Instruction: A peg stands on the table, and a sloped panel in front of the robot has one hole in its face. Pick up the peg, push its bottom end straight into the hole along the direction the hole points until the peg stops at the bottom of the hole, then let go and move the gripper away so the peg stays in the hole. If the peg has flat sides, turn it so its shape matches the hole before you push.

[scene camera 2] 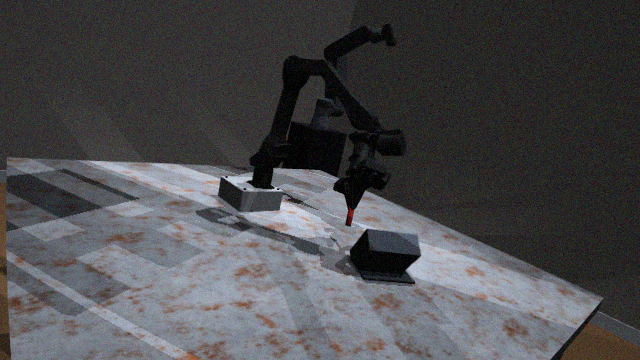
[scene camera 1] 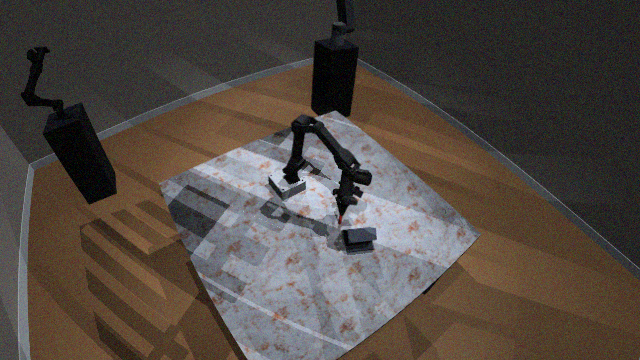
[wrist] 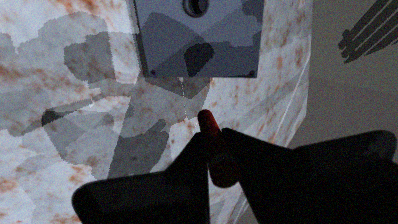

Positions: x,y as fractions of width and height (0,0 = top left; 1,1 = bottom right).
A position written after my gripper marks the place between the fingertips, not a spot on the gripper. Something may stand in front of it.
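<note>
My gripper (scene camera 2: 0.55,0.58) is holding a red peg, and the wrist view shows me the gripper too (wrist: 0.53,0.61). There is also a dark sloped panel (scene camera 2: 0.59,0.69) that I can see.
</note>
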